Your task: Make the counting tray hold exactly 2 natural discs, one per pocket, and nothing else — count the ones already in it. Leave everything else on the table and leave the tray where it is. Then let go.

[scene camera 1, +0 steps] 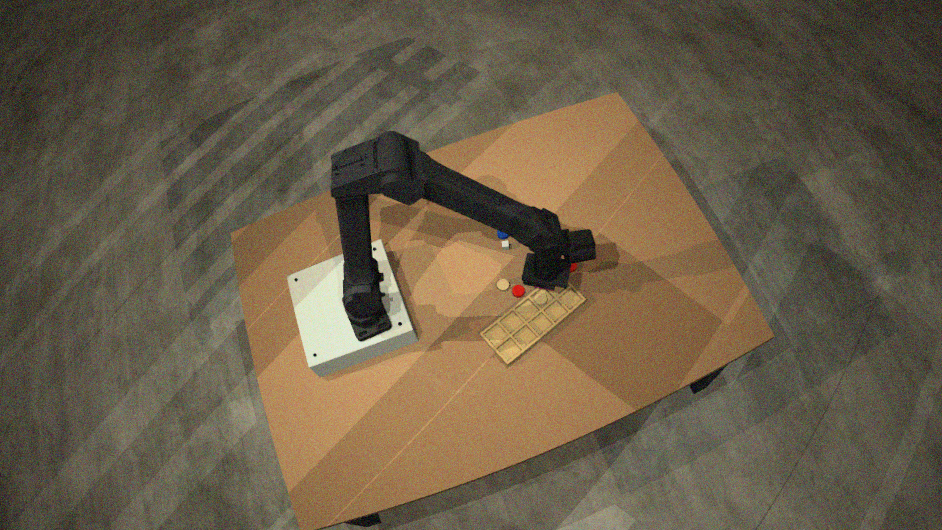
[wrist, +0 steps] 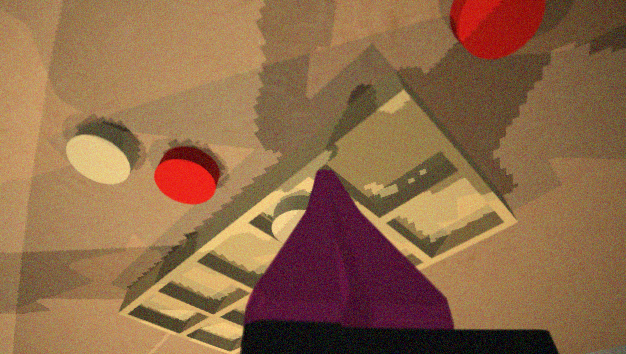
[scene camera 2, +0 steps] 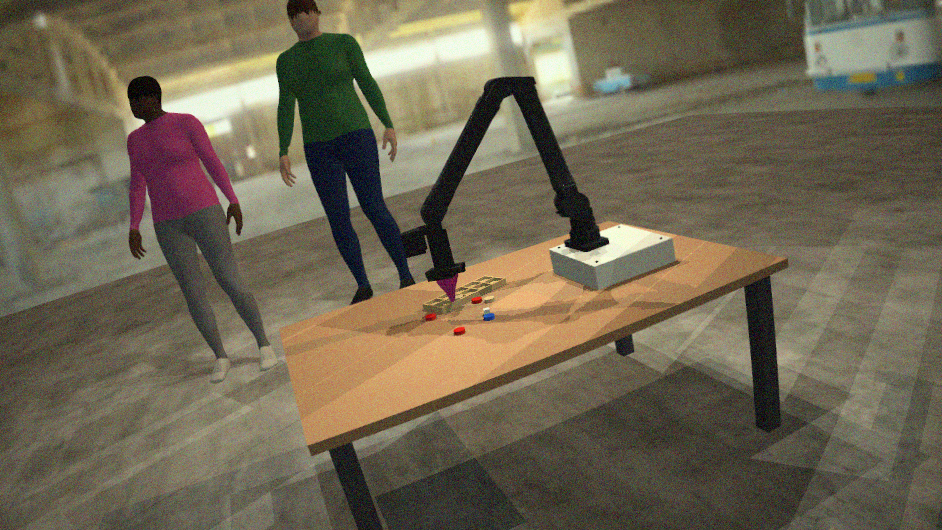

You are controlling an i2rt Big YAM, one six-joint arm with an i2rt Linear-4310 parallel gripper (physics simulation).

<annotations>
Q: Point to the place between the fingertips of the gripper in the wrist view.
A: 323, 180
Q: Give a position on a counting tray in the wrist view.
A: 408, 175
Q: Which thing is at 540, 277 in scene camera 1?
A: The gripper.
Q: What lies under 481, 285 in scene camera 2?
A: A counting tray.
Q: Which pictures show the gripper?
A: Scene camera 1, the wrist view and scene camera 2: all of them.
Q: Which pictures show the counting tray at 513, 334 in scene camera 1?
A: Scene camera 1, the wrist view and scene camera 2: all of them.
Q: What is the gripper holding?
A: A counting tray.
</annotations>
